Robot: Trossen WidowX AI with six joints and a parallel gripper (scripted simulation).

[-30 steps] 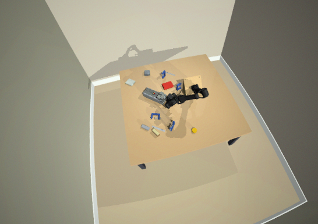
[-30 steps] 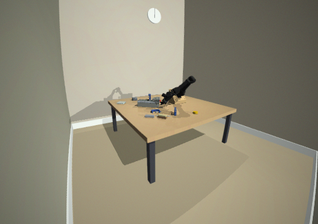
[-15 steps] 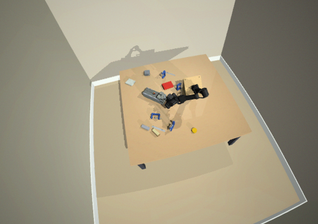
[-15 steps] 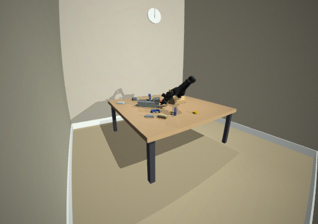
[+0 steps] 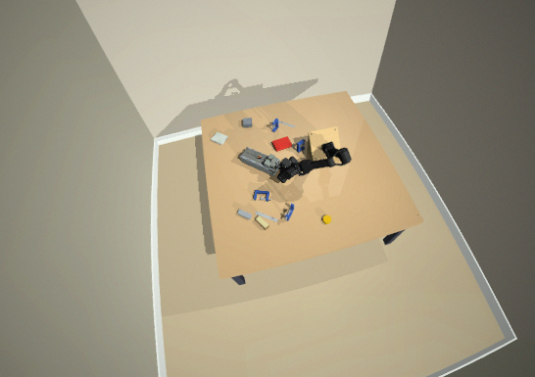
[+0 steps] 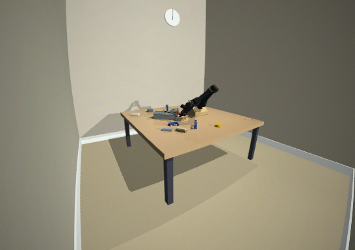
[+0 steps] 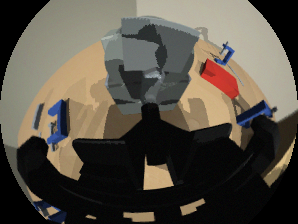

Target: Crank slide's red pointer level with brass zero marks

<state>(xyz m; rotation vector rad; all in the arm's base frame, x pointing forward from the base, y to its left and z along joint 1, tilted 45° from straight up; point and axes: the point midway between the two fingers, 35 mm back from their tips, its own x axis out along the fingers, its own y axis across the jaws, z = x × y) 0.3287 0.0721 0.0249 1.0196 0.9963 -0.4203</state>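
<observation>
My gripper tip is 3 cm below the dark crank handle, 1 cm to the right of it and 1 cm past it. From my gripper tip the other things lie so: red pointer 11 cm to the right, 11 cm ahead, 5 cm above; tan block 32 cm to the left, 20 cm ahead, 1 cm below; yellow disc 41 cm to the left, 19 cm behind, 2 cm below.
</observation>
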